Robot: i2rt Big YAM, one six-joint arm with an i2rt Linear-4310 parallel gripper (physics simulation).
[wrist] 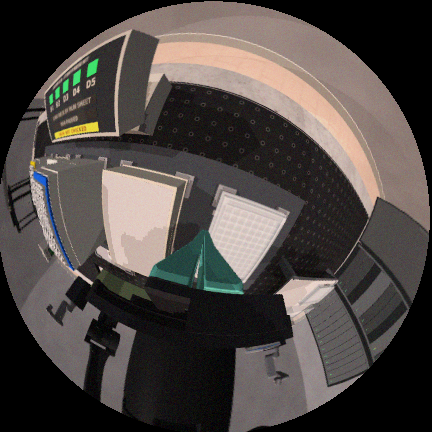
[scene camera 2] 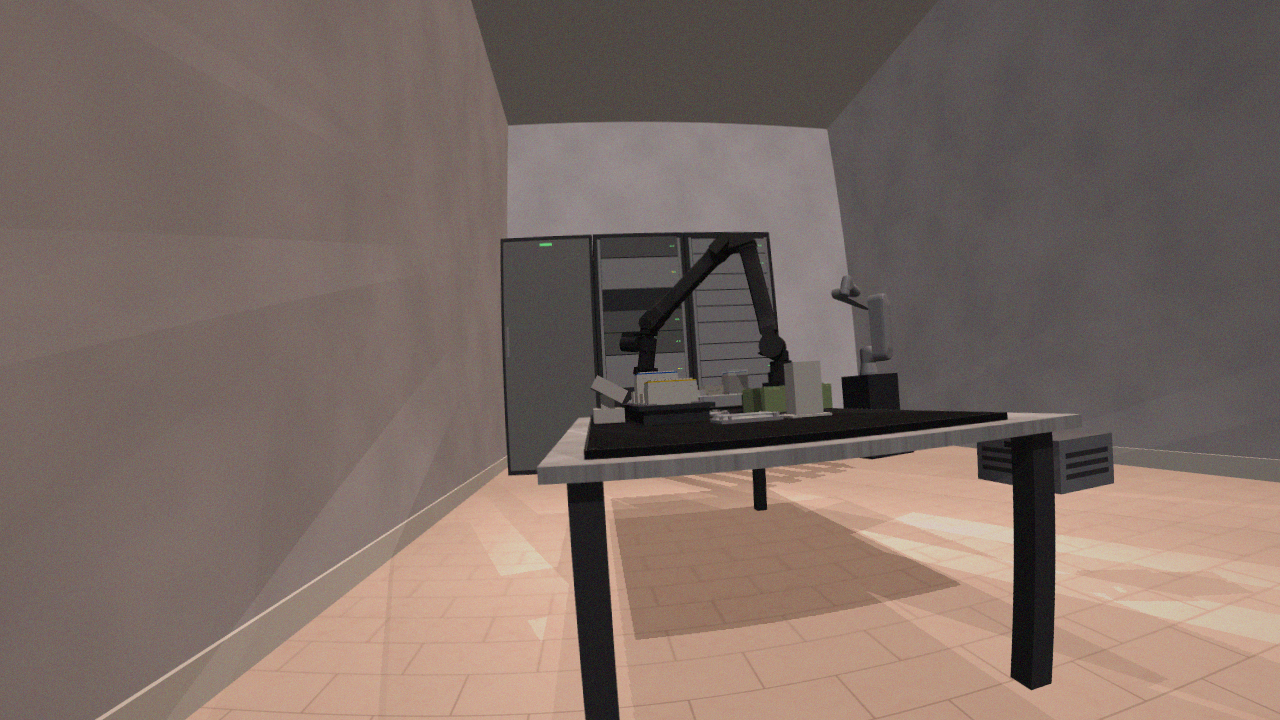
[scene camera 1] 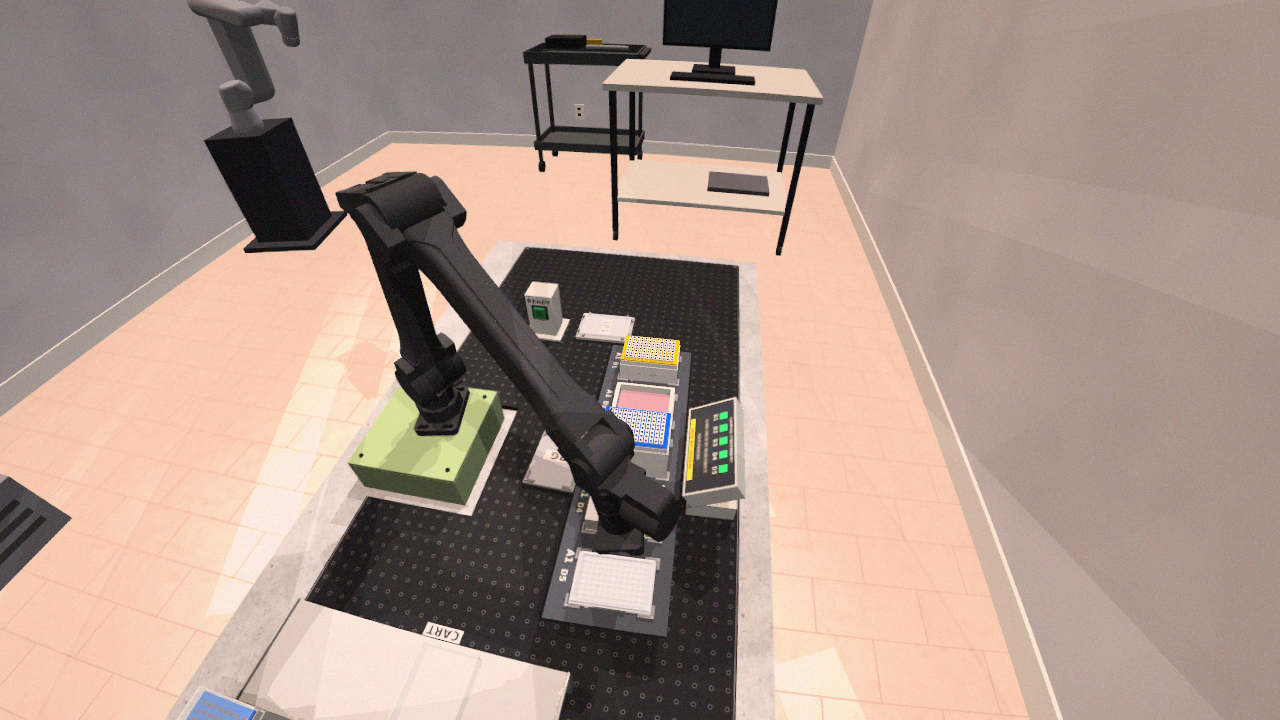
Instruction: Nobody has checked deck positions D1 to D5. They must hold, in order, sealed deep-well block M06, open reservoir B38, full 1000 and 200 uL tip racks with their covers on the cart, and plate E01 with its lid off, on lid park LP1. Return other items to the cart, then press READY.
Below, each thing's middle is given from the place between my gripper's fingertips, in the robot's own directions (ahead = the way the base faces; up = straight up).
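Pink-topped plate (scene camera 1: 627, 395): 320 mm to the left of my hand, 40 mm ahead of it, 10 mm below it. CART tray (scene camera 1: 318, 656): 270 mm to the right of my hand and 340 mm behind it, 10 mm below. White box with green face (scene camera 2: 803, 385): 210 mm behind my hand and 650 mm to the left of it, 10 mm below.
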